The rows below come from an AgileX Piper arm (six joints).
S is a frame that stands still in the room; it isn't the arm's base.
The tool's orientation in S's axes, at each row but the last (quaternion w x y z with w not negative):
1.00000, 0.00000, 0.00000, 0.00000
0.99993, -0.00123, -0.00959, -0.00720
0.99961, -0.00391, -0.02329, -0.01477
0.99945, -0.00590, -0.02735, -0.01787
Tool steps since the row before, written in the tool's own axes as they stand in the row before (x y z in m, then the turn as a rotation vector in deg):
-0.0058, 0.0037, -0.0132, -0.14, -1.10, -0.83
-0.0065, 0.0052, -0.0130, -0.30, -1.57, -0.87
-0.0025, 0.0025, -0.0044, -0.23, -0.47, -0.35
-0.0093, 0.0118, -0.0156, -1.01, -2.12, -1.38
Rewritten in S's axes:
-0.0058, 0.0037, -0.0132, -0.14, -1.10, -0.83
-0.0062, 0.0053, -0.0131, -0.31, -1.57, -0.87
-0.0022, 0.0025, -0.0045, -0.23, -0.47, -0.36
-0.0080, 0.0119, -0.0162, -1.01, -2.10, -1.41

